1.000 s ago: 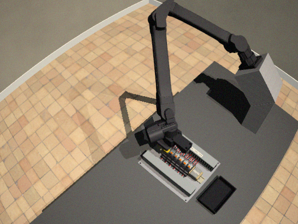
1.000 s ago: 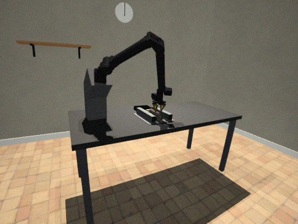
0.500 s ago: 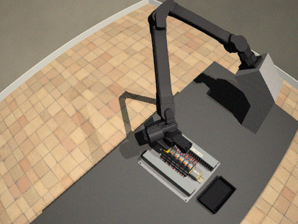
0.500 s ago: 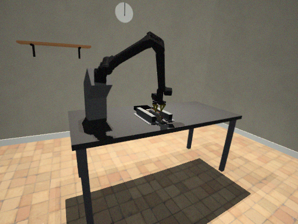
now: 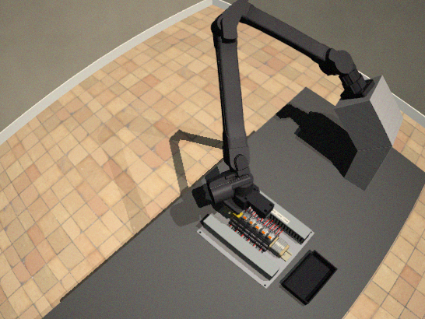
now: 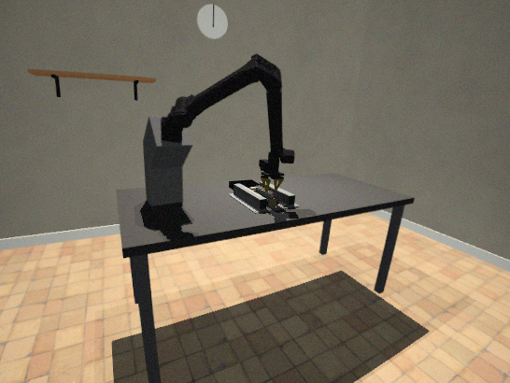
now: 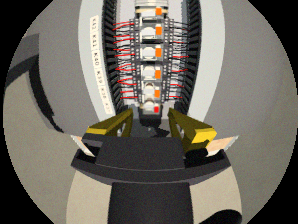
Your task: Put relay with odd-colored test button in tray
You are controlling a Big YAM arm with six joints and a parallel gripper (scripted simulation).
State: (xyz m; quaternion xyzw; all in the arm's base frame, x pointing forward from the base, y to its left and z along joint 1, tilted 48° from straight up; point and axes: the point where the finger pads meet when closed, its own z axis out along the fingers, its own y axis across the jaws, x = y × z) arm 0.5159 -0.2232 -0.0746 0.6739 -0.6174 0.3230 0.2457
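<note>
The relay is 30 mm below my hand. Round my hand: black tray (340 mm to the left, 70 mm below, 10 mm ahead).
</note>
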